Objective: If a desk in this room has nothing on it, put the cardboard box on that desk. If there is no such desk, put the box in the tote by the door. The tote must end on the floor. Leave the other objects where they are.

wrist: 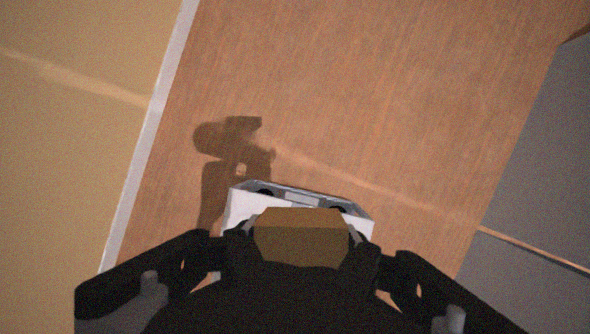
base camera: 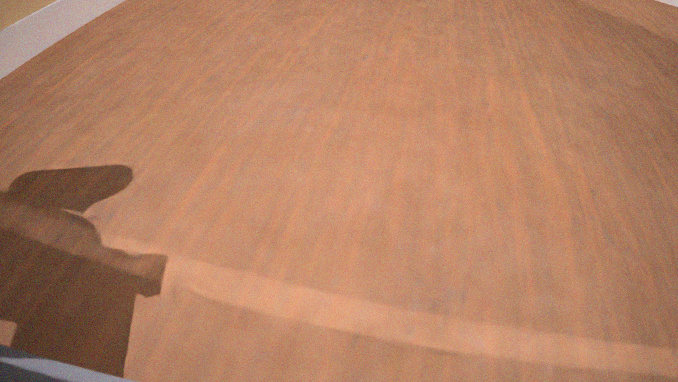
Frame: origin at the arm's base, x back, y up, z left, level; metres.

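Seen in the pictures: gripper, fingertip midpoint: (wrist: 300, 231).
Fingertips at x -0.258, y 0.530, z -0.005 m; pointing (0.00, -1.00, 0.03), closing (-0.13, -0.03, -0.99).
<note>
A point is followed by its place in that frame.
The brown cardboard box (wrist: 301, 240) {z -0.006, x -0.263, y 0.560 m} is between the fingertips of my gripper (wrist: 300, 231) {z -0.005, x -0.258, y 0.530 m} at the lower middle of the wrist view. The gripper is shut on the box and holds it up above the robot's base. No desk and no tote show in either view.
The white and grey mobile base (wrist: 247, 204) {z 0.177, x -0.107, y -0.014 m} (base camera: 60, 371) {z 0.168, x -0.145, y -0.287 m} shows under the box. A wooden floor (base camera: 375, 175) {z -0.036, x -0.474, y -0.397 m} (wrist: 375, 100) {z -0.248, x -0.651, y -0.397 m} carries the robot's shadow. A white baseboard (wrist: 142, 155) {z 0.863, x -0.129, y -0.351 m} (base camera: 45, 37) {z 0.757, x -0.852, y -0.371 m} and tan wall (wrist: 65, 165) {z 0.883, x -0.086, y -0.017 m} run along the left. A grey surface (wrist: 535, 175) {z -0.924, x -0.438, y -0.244 m} lies at the right.
</note>
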